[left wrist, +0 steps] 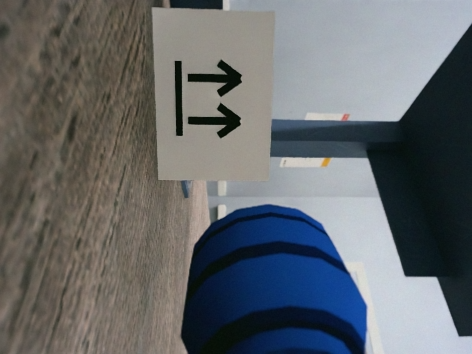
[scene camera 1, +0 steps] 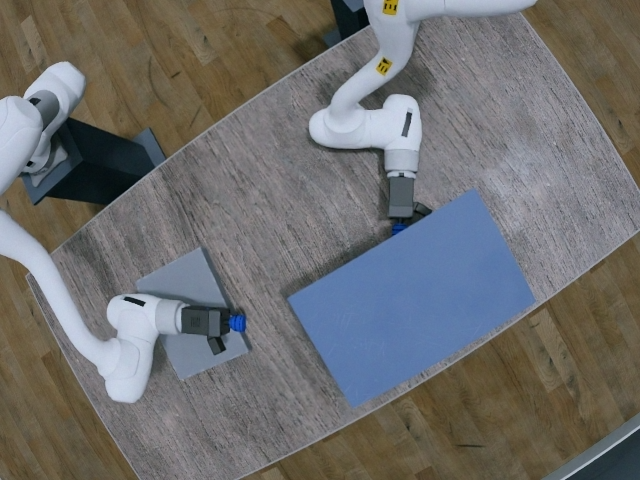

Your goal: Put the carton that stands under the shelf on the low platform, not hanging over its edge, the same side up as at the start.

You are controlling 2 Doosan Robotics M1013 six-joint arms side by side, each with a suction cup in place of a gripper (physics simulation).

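Places are measured from the left arm's base along level axes (x ahead, y left, z up), in metres.
Pixels of known places: left hand at its tool point: [left wrist: 263, 266]; right hand at its tool point: [scene camera 1: 243, 323]; right arm's base at its link origin: [scene camera 1: 43, 152].
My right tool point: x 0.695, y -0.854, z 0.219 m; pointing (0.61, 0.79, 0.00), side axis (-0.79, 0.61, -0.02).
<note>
For each thing: its top centre in the pictures, then the offset to it from my right tool point. "spot": a spot on its surface instead. Level surfaces: height alone.
- carton at its top centre: [left wrist: 264, 104] 0.129 m down, 0.210 m ahead, 0.298 m left
- blue shelf at its top centre: [scene camera 1: 415, 301] 0.124 m up, 0.173 m ahead, 0.367 m left
- grey low platform at its top centre: [scene camera 1: 188, 316] 0.171 m down, 0.115 m back, 0.183 m right
- shelf's support at a spot on its surface: [left wrist: 330, 131] spot: 0.014 m down, 0.273 m ahead, 0.169 m left
- wooden table at its surface level: 0.219 m down
The carton [left wrist: 215, 160] is pale, with two black arrows and a bar on its face. In the left wrist view, which is turned sideways, it stands on the table under the shelf, its arrows pointing towards the shelf board. The blue shelf [scene camera 1: 413, 299] [left wrist: 440, 150] hides it in scene camera 1. My left gripper [scene camera 1: 398, 228] [left wrist: 275, 280], a blue suction cup, is at the shelf's upper edge, holding nothing, with a gap between it and the carton in the left wrist view. My right gripper [scene camera 1: 237, 322] is empty above the right-hand part of the grey low platform [scene camera 1: 188, 273].
The shelf's support [left wrist: 330, 131] rises behind the carton in the left wrist view. The right arm [scene camera 1: 131, 330] covers part of the platform. The left arm [scene camera 1: 356, 126] reaches over the wooden table [scene camera 1: 268, 206] from the top. The shelf's board overhangs the space around the carton.
</note>
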